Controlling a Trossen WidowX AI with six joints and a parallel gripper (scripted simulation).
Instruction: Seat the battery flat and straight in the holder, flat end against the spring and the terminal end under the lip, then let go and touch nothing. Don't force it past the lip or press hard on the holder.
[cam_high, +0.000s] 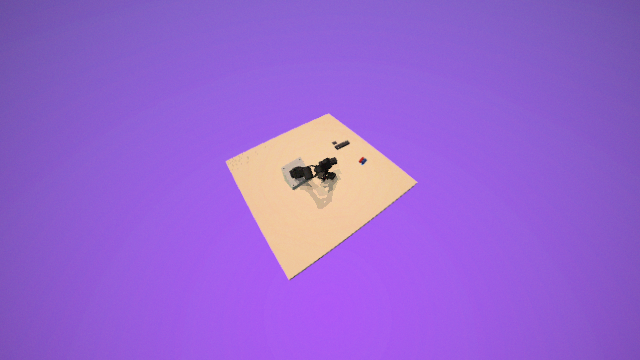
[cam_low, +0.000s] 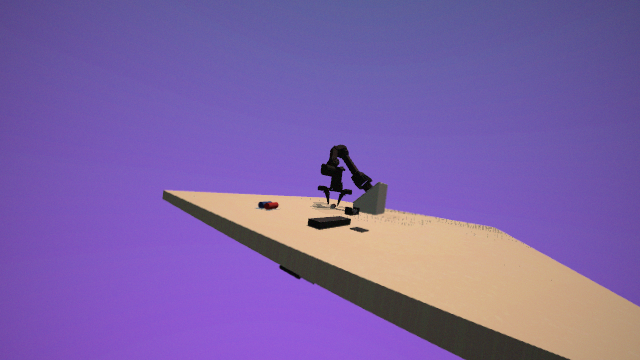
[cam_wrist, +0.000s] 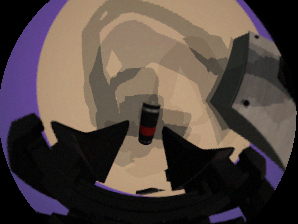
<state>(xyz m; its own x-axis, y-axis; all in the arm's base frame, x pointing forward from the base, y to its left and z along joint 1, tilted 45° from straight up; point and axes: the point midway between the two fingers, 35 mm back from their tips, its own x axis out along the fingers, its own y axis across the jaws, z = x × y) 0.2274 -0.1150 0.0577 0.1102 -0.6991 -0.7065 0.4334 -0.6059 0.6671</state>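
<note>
Right now the cylindrical battery is right at my gripper tip. From my gripper tip the other things lie so: dark flat piece 34 cm ahead, 34 cm to the left, 1 cm below.
</note>
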